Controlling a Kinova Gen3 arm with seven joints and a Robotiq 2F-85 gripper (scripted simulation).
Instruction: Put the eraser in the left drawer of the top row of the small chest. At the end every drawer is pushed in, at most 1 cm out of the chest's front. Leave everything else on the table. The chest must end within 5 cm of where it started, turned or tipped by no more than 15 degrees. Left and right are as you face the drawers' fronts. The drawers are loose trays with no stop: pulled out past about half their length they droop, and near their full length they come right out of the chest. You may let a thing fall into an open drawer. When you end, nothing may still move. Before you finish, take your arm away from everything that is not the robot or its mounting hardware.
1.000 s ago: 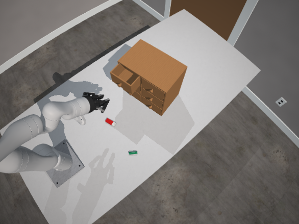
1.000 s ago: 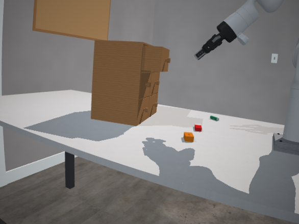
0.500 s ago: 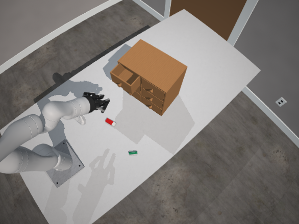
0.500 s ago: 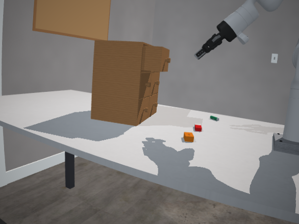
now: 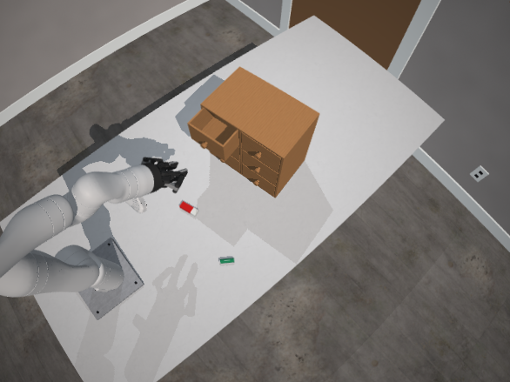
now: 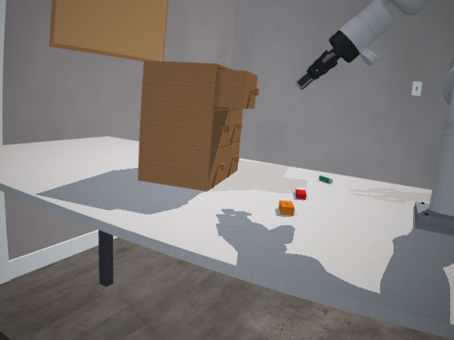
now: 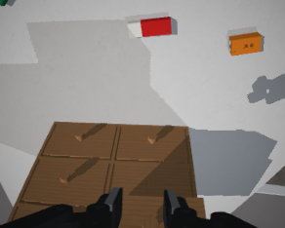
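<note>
Right now my hand is 27 cm above the eraser, 2 cm past it and 1 cm to the left of it. From my hand the other things lie so: green cylinder 27 cm below, 23 cm to the right, 6 cm behind; then orange block 27 cm below, 14 cm to the left, 1 cm behind.
</note>
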